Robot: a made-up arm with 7 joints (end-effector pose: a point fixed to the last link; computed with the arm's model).
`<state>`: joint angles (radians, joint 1 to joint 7).
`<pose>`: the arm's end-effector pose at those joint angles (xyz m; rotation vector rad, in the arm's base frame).
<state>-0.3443 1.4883 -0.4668 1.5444 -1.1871 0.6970 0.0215</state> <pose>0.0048 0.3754 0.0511 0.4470 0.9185 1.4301</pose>
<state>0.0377 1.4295 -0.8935 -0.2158 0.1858 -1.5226 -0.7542</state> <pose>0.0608 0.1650 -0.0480 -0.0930 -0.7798 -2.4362</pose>
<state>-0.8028 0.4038 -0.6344 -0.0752 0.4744 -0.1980 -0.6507</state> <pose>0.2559 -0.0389 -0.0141 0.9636 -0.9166 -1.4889</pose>
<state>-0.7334 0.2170 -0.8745 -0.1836 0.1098 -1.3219 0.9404</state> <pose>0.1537 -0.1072 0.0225 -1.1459 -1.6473 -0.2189</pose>
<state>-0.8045 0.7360 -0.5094 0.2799 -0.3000 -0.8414 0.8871</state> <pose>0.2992 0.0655 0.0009 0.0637 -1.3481 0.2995</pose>
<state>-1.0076 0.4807 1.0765 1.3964 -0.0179 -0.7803 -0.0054</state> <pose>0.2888 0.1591 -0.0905 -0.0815 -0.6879 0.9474</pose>
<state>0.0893 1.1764 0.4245 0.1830 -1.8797 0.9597 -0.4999</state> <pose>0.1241 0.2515 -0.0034 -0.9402 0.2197 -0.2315</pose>
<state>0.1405 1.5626 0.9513 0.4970 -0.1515 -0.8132 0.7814</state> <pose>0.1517 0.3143 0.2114 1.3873 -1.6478 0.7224</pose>
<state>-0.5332 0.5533 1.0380 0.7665 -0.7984 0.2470 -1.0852</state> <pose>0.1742 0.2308 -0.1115 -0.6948 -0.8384 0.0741</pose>
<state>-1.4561 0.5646 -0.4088 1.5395 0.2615 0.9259 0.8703</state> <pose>0.3101 0.1796 -0.0132 1.6787 0.5273 0.9646</pose>
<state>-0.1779 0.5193 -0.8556 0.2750 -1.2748 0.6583 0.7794</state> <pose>0.0512 0.0222 -0.2045 0.2262 1.1826 -0.0196</pose>
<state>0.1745 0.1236 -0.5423 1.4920 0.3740 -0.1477 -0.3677</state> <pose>-0.1454 0.0696 -0.1976 0.1185 1.4090 -1.0774</pose>
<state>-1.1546 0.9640 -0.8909 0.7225 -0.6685 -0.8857 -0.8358</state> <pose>0.3188 0.1670 0.0302 0.6445 -0.8151 -1.3004</pose>
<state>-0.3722 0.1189 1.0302 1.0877 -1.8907 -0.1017 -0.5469</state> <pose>0.1170 0.0895 -0.2138 -1.4520 -0.9001 1.6311</pose>
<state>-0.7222 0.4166 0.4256 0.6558 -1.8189 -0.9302 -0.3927</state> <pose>0.2640 0.1637 -0.0745 -0.9540 -1.4494 1.1262</pose>
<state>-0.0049 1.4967 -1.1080 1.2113 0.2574 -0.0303 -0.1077</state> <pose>0.0122 0.3985 0.0638 1.7459 1.7357 -0.9016</pose>
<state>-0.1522 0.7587 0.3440 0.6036 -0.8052 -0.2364 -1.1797</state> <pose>0.1179 0.2624 -0.1049 -0.1136 -0.3833 -0.4873</pose>
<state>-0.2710 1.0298 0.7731 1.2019 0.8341 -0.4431 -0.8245</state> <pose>0.0784 0.3421 -0.0424 0.8367 0.7208 -0.3625</pose>
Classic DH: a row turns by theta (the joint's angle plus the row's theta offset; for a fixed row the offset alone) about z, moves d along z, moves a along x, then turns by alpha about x. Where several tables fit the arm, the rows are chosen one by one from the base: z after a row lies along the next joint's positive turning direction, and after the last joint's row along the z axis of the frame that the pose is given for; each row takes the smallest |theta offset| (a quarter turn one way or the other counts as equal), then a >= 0, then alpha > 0; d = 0 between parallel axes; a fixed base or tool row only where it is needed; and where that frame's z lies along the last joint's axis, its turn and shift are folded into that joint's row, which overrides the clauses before.
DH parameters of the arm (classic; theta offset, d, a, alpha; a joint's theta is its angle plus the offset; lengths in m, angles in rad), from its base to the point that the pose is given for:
base (fixed): -0.071 0.1168 0.0192 -1.3004
joint 1: -1.3111 0.0331 0.0016 -1.5708
joint 2: 1.2915 -0.0018 0.01 1.5708
joint 3: 1.5708 -0.1917 0.0076 -1.5708
joint 4: 1.5708 -0.01 0.0286 1.5708
joint 5: 0 0.1311 -0.0002 -1.5708
joint 6: -1.5708 0.02 0.0484 1.5708
joint 7: -1.3874 -0.0325 0.0193 0.4139
tool (fixed): 1.427 0.0146 0 0

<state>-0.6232 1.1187 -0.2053 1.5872 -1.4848 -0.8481 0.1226</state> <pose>0.1108 0.3562 -0.0216 0.5287 -0.7316 1.4213</pose>
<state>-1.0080 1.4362 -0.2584 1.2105 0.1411 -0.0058 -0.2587</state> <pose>0.1744 0.3669 0.1087 1.3002 0.2643 0.3853</pose>
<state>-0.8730 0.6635 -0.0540 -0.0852 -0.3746 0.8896 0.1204</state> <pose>0.2991 0.0914 0.0284 0.4184 -0.2200 -0.0161</pose>
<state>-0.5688 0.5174 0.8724 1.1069 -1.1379 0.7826 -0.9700</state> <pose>0.1718 0.1631 -0.1505 -1.5708 -0.4522 0.1388</pose>
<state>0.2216 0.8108 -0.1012 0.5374 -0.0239 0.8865 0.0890</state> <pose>-0.0223 0.2539 -0.1341 1.0030 1.4368 0.2098</pose>
